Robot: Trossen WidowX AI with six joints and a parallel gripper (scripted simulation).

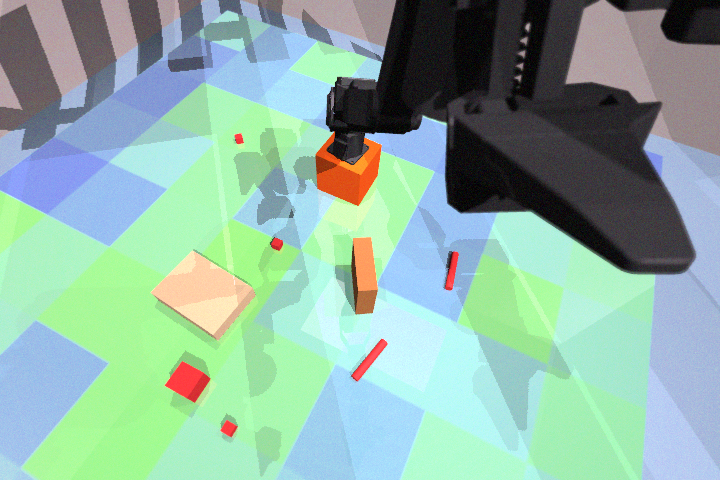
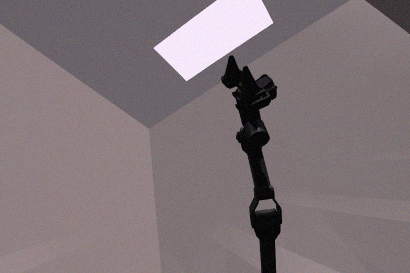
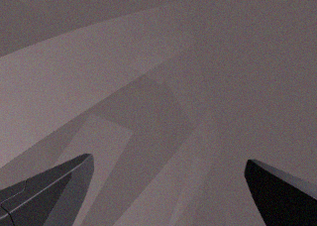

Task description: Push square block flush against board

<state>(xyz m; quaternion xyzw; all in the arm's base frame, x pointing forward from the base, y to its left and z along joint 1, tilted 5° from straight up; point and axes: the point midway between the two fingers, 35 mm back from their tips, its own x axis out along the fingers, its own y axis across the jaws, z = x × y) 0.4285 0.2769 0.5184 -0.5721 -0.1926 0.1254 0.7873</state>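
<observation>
My gripper tip is 590 mm above the orange square block, 220 mm past it and 150 mm to the left of it. From my gripper tip the other things lie so: pale beige board: 620 mm below, 370 mm to the right, 50 mm behind.
</observation>
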